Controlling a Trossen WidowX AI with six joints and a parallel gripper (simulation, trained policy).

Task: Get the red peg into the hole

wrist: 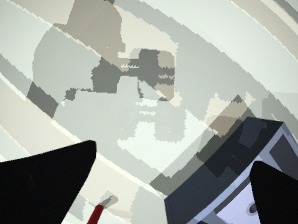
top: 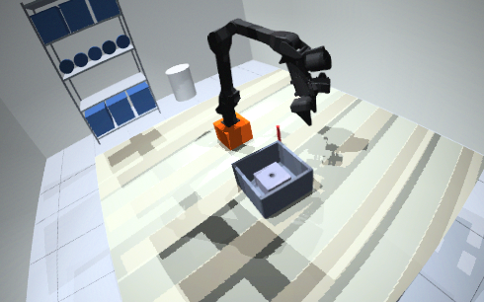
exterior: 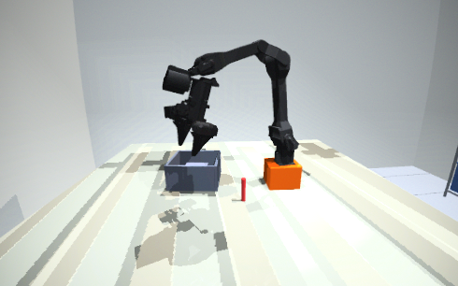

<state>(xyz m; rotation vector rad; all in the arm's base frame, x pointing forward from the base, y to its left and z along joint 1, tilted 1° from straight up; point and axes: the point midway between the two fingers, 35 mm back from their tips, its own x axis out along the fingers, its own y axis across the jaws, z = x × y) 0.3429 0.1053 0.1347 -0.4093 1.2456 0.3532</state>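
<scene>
The red peg lies 170 mm behind my gripper tip and 140 mm below it. Also, from my gripper tip: plate: 190 mm to the right, 140 mm below, 20 mm behind; then grey box: 190 mm to the right, 160 mm below, 20 mm behind.
</scene>
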